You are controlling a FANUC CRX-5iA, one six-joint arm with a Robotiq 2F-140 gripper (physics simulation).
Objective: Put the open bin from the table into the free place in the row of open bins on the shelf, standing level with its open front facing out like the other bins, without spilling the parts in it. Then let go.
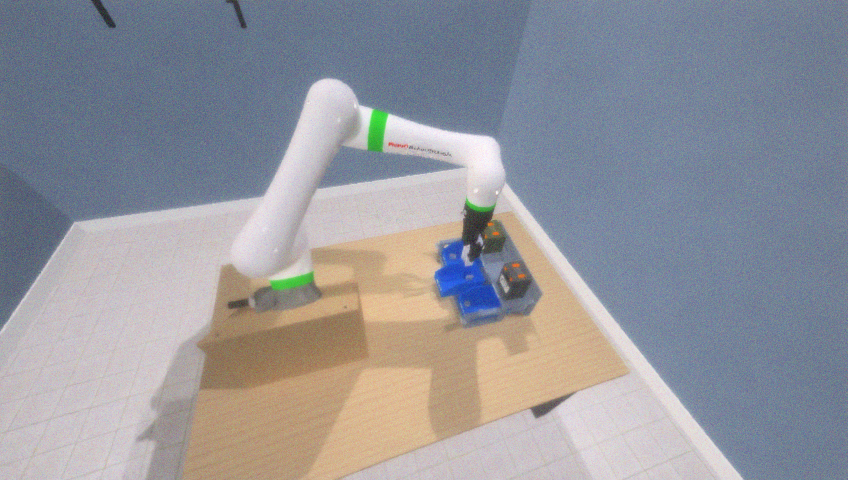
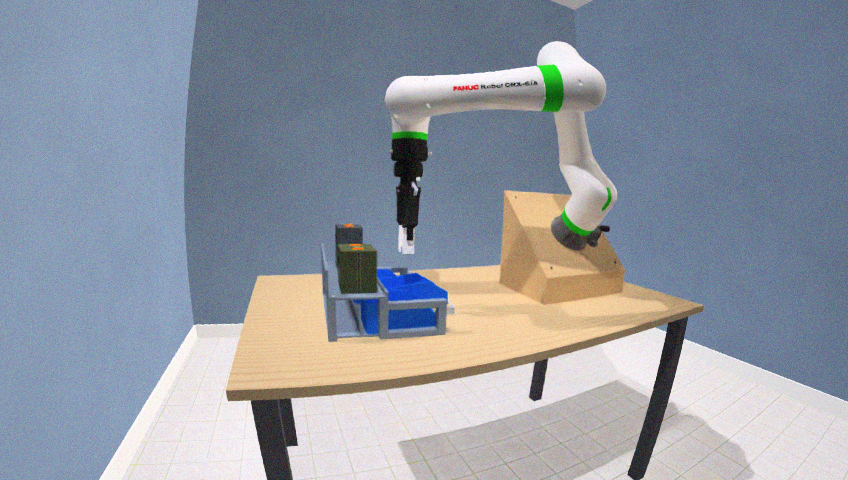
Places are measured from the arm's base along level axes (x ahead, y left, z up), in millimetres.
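Pixels of known places: gripper, fingertip midpoint: (image 1: 466, 261) (image 2: 405, 252); arm's base, link origin: (image 1: 297, 301) (image 2: 568, 234).
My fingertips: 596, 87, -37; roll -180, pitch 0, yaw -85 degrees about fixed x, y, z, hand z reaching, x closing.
Note:
Ahead of a thing's pixels: the offset from my fingertips to its top centre, as dx, dy, dz. "pt": to the spot under its first point. Level surfaces: height alone.
My gripper (image 1: 471, 255) (image 2: 406, 242) points straight down, well above the blue bins @[pt -3, +20, -146] (image 1: 459, 279) (image 2: 414, 290) on the low front step of the grey shelf (image 1: 527, 301) (image 2: 331, 313). Its pale fingertips are shut close together. What is between them is too small to make out, and no bin hangs from it. Two dark green open bins with orange parts @[+143, +118, +36] (image 1: 494, 235) @[pt +115, -145, +59] (image 1: 514, 279) (image 2: 349, 232) (image 2: 356, 269) stand on the shelf's upper level with a gap between them. One blue bin sticks out further than its neighbours. I see no loose bin on the table @[dz -163] (image 1: 414, 406) (image 2: 354, 358).
The arm's base sits on a sloped wooden block (image 1: 283, 340) (image 2: 534, 262) at the other end of the table. The shelf stands close to the table's edge near the wall.

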